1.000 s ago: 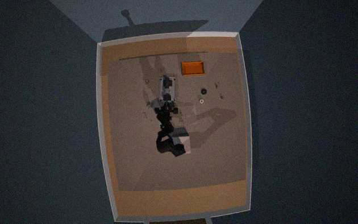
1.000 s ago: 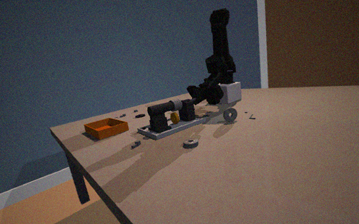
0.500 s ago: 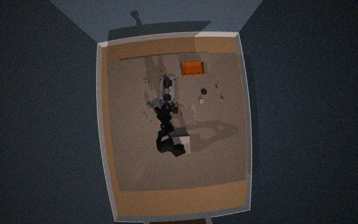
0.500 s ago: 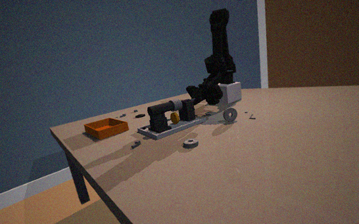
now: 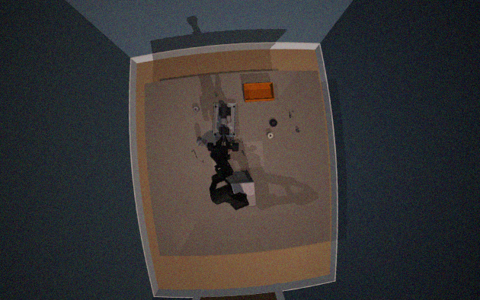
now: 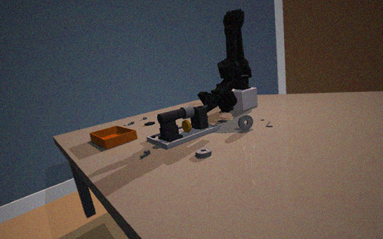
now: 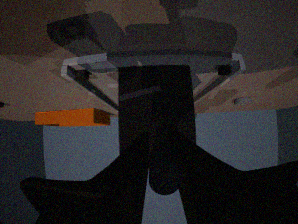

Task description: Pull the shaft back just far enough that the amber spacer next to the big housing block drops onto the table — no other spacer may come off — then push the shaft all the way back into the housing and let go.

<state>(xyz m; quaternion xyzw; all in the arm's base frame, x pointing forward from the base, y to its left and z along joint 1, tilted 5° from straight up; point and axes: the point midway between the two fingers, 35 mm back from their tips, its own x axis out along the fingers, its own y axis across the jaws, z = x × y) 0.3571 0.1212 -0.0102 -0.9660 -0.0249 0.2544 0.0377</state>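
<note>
Right now my gripper tip is 9 cm short of the grey spacer and 2 cm below it. Round my gripper tip: amber spacer 10 cm ahead, 3 cm below; then orange tray 31 cm ahead, 22 cm to the right, 5 cm below.
</note>
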